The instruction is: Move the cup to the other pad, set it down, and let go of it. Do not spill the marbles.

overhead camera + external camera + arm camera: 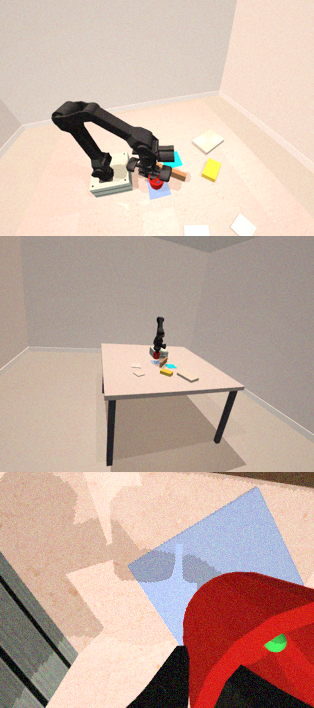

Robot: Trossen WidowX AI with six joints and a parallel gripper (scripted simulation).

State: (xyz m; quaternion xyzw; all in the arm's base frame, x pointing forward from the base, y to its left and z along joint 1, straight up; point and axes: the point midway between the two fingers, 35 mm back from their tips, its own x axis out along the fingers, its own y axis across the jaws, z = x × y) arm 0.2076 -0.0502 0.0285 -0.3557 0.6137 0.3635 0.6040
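Now: gripper tip 40 mm short of the green marble, 30 mm to the left of it and 30 mm above it. From my gripper tip the other things lie so: wooden bar: 80 mm ahead, 70 mm below, 60 mm to the left; light blue pad: 90 mm below, 30 mm ahead, 10 mm to the right; red cup: 30 mm ahead, 20 mm to the right.
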